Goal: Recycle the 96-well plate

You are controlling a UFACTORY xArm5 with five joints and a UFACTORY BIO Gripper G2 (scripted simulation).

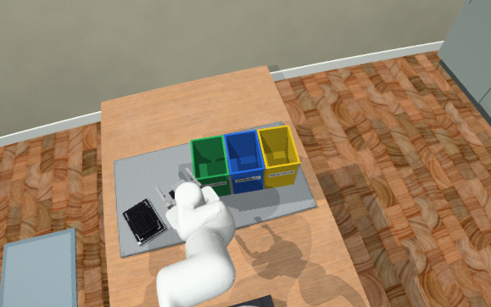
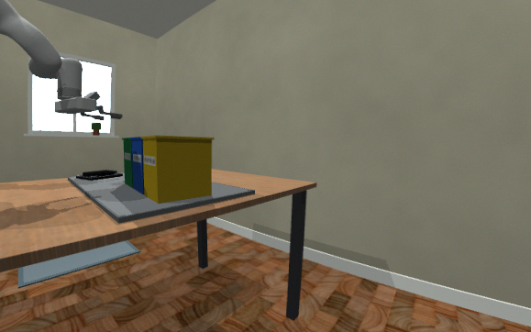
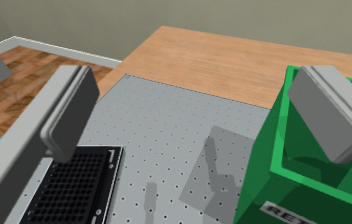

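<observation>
My hand is 250 mm above the black 96-well plate, 190 mm to the right of it and 10 mm short of it. From my hand the other things lie so: blue bin (260 mm to the right, 180 mm below, 110 mm ahead); then green bin (180 mm below, 130 mm to the right, 120 mm ahead); then black plate nest N1 (260 mm below, 190 mm to the left, 10 mm ahead).
</observation>
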